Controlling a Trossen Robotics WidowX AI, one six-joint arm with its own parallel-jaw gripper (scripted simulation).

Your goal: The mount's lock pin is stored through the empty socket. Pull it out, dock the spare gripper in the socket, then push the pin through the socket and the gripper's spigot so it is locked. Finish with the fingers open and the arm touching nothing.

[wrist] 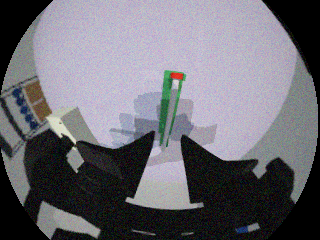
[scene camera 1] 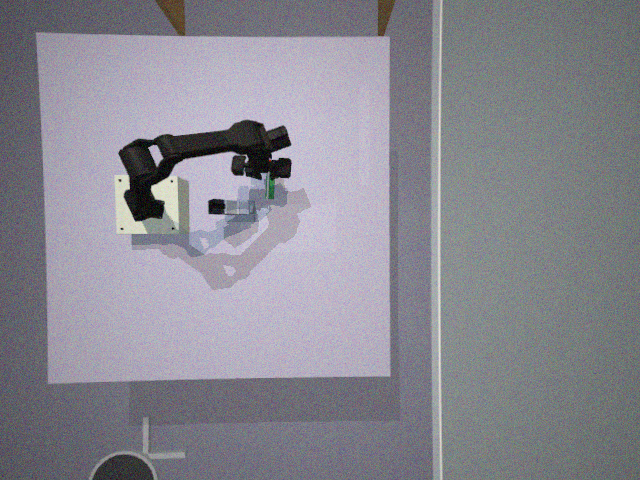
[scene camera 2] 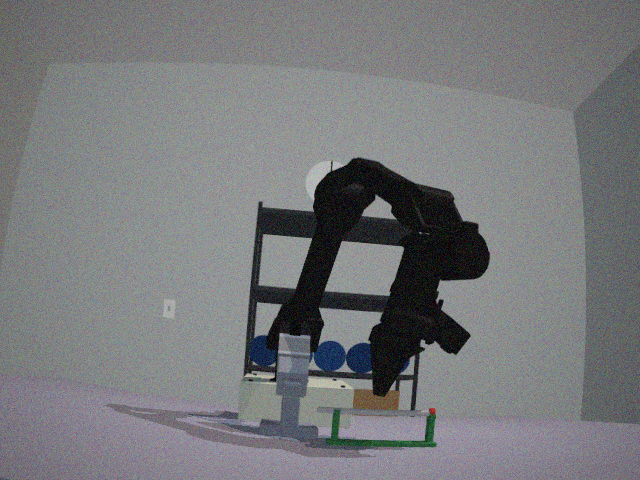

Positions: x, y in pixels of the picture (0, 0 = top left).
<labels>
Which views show the gripper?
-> The wrist view, scene camera 1 and scene camera 2: all of them.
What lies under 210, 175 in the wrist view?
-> The gripper.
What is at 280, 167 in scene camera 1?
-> The gripper.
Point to a black spare gripper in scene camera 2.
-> At 294, 340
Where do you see a green cradle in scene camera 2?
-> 429, 431
</labels>
